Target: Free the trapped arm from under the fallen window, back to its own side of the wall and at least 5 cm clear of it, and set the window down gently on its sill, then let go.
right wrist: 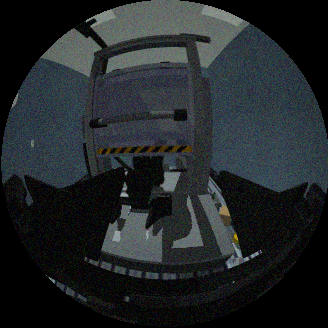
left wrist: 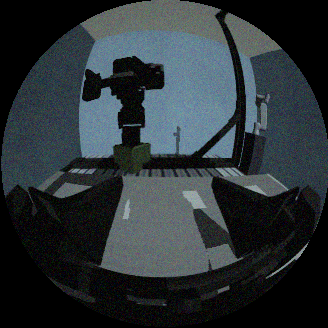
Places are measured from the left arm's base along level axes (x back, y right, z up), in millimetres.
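Where they show: left gripper, fingertip midpoint: point(right wrist: 127, 225) point(left wrist: 168, 181); right gripper, fingertip midpoint: point(right wrist: 173, 174) point(left wrist: 106, 62); right arm's base, link origin: point(left wrist: 131, 144).
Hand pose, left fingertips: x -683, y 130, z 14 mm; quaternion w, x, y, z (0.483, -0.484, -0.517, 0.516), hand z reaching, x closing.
After its pixels a point has its place.
The window point(right wrist: 142, 95) {y 129, x -499, z 305 mm} is a purplish pane in a grey frame in the right wrist view. It has a horizontal bar handle point(right wrist: 140, 118) {y 120, x -550, z 228 mm} and a black-and-yellow striped lower edge point(right wrist: 145, 149) {y 125, x -499, z 138 mm}. The trapped black left arm point(right wrist: 148, 172) {y 117, x -513, z 69 mm} passes beneath that edge; whether they touch is unclear. The left gripper point(left wrist: 167, 178) {y 130, x -683, z 14 mm} point(right wrist: 136, 216) {y 130, x -683, z 14 mm} is open and empty, on the near side of the window, low over the table. The right gripper point(right wrist: 170, 171) {y 31, x -749, z 167 mm} point(left wrist: 123, 80) is open and empty, raised in front of the window and facing it. The sill is largely hidden by the left arm.
The right arm stands on a green base point(left wrist: 132, 159) {y 21, x -935, z -59 mm}. A dark post point(left wrist: 240, 100) {y 426, x -1028, z 190 mm} with a diagonal brace point(left wrist: 217, 136) {y 314, x -1011, z 19 mm} rises beside the table. An orange block point(right wrist: 224, 215) {y -132, x -565, z -61 mm} and a yellow disc point(right wrist: 235, 238) {y -159, x -651, z -92 mm} lie right of the grey wall post point(right wrist: 201, 130).
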